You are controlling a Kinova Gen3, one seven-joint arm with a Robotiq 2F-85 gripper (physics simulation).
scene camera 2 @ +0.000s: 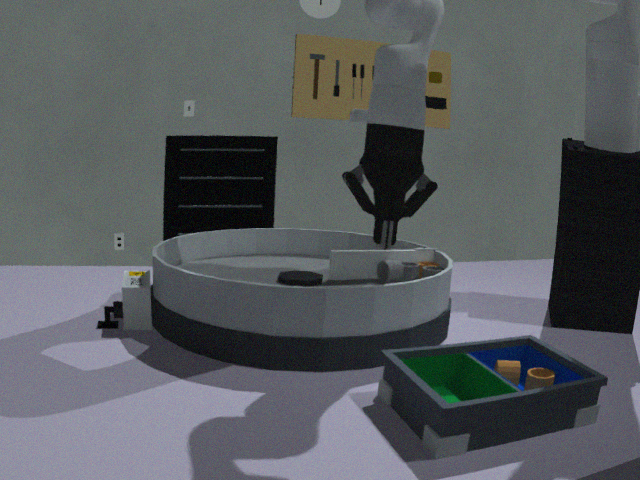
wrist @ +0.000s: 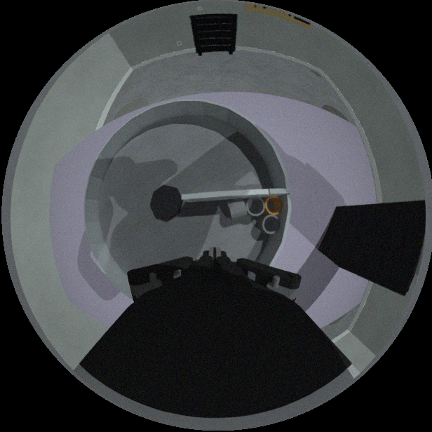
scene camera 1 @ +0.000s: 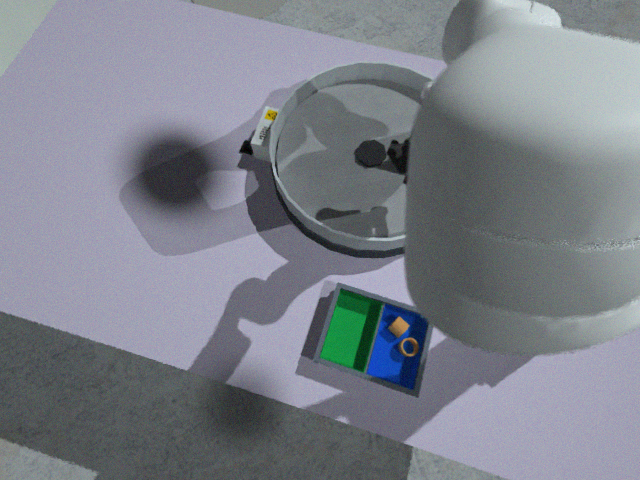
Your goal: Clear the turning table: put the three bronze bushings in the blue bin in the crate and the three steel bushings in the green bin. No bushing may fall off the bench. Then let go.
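Where they show: gripper, fingertip midpoint: [scene camera 2: 383, 248]; arm's base, link origin: [scene camera 2: 609, 147].
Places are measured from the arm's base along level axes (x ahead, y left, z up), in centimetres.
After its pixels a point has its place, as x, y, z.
Observation:
My gripper [scene camera 2: 386, 241] {38.3, -2.5, -16.7} [wrist: 214, 254] is shut and empty, low over the turning table [scene camera 1: 372, 245] {41.4, 9.8, -21.3} [scene camera 2: 310, 310] {50.9, 10.3, -21.0} [wrist: 94, 200]. A bronze bushing [scene camera 2: 428, 265] {29.0, -7.8, -20.2} [wrist: 273, 205] stands by the rim and the divider. One steel bushing [scene camera 2: 409, 269] {32.2, -7.4, -20.7} [wrist: 255, 206] stands beside it; another steel bushing [scene camera 2: 433, 270] {29.7, -4.4, -20.2} [wrist: 271, 224] stands by the rim. A third steel bushing [scene camera 2: 388, 271] {35.6, -6.9, -20.8} [wrist: 237, 210] lies on its side nearer the hub. The blue bin [scene camera 1: 382, 361] {33.3, 28.8, -27.4} [scene camera 2: 522, 353] {28.4, 19.1, -24.8} holds a lying bronze bushing [scene camera 1: 398, 327] {32.5, 22.4, -24.3} [scene camera 2: 507, 369] {32.9, 23.0, -24.8} and an upright bronze bushing [scene camera 1: 408, 347] [scene camera 2: 539, 379]. The green bin [scene camera 1: 346, 335] {41.0, 26.5, -27.4} [scene camera 2: 439, 369] {39.2, 19.2, -25.4} is empty.
The divider [scene camera 2: 356, 266] {39.3, -10.2, -20.7} [wrist: 230, 194] runs from the dark hub [scene camera 1: 370, 153] {47.4, -10.0, -22.0} [scene camera 2: 299, 277] {47.7, -9.1, -22.0} [wrist: 166, 202] to the rim. The crate [scene camera 1: 327, 322] {45.0, 25.9, -23.1} [scene camera 2: 516, 419] {37.4, 32.5, -25.6} stands in front of the turning table. The arm hides the table's right part in scene camera 1.

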